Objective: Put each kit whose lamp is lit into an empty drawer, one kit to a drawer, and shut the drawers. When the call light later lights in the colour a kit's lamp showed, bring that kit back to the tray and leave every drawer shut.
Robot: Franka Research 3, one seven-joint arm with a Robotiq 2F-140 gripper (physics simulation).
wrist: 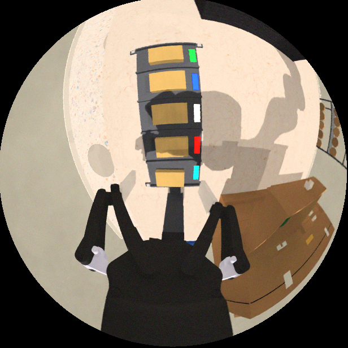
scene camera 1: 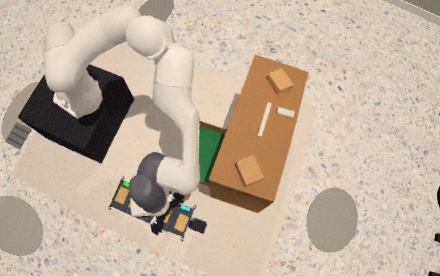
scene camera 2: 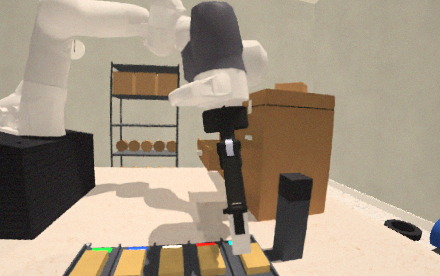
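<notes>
Several kits lie side by side in the dark tray (wrist: 144, 120). Their tan blocks sit by lamps: the green-lamp kit (scene camera 1: 121, 196) (scene camera 2: 89, 263) (wrist: 166, 55), blue-lamp kit (scene camera 2: 131, 262) (wrist: 167, 81), white-lamp kit (wrist: 170, 114), red-lamp kit (scene camera 2: 211, 257) (wrist: 171, 146) and cyan-lamp kit (scene camera 1: 181, 223) (scene camera 2: 256, 260) (wrist: 170, 178). My gripper (scene camera 1: 167, 212) (wrist: 167, 181) is open and empty over the cyan end, fingers on either side of the tray's line. One drawer (scene camera 1: 211, 152) (scene camera 2: 212, 157) stands open, with a green floor; its inside is partly hidden.
The brown cabinet (scene camera 1: 245, 135) (scene camera 2: 292, 150) carries two tan boxes (scene camera 1: 280, 80) (scene camera 1: 249, 170). A dark, unlit post (scene camera 1: 198, 226) (scene camera 2: 292, 215) stands right beside the tray's cyan end. My black base (scene camera 1: 112, 115) (scene camera 2: 30, 190) is at left. A shelf rack (scene camera 2: 111, 115) stands behind.
</notes>
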